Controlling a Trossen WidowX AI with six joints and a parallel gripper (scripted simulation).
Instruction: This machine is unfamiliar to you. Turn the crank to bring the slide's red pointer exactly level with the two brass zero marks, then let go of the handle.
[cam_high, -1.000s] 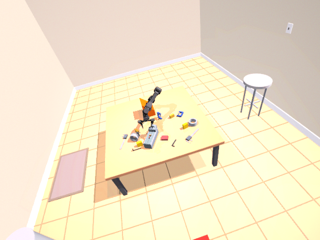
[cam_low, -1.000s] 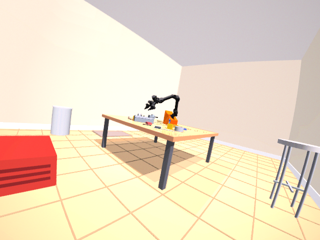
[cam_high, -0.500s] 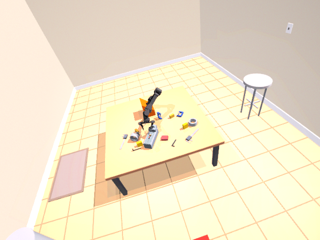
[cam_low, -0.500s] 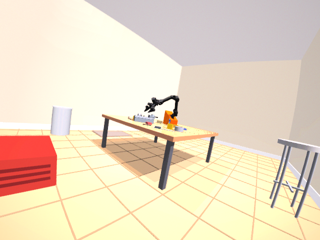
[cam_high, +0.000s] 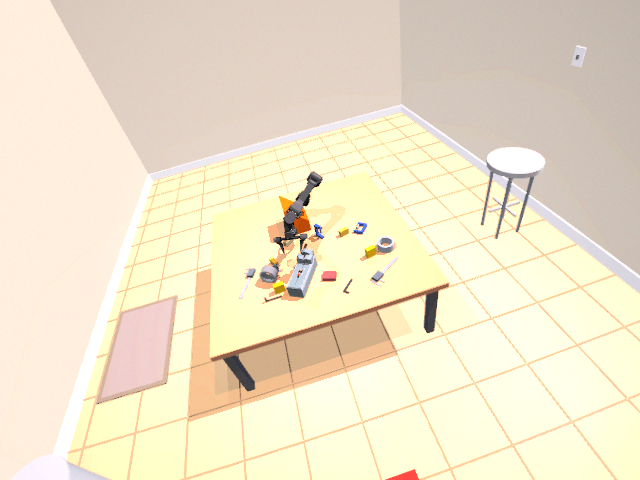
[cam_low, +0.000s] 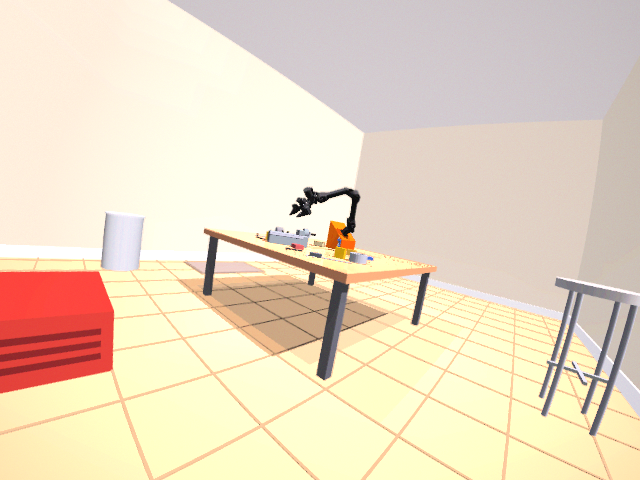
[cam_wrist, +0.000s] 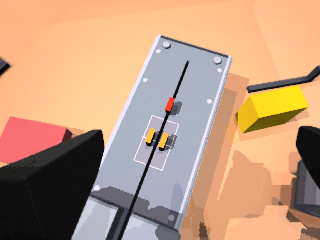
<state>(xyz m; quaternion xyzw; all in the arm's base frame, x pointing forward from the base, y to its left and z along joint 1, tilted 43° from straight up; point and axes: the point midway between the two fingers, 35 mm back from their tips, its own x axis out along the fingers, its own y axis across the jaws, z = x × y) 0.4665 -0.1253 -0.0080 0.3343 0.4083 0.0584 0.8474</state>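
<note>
The dark crank handle is 140 mm behind my gripper tip, 100 mm below it and 80 mm to the left of it. From my gripper tip the other things lie so: red pointer 110 mm below, 60 mm ahead; then red block 180 mm below, 160 mm to the left, 70 mm ahead.
</note>
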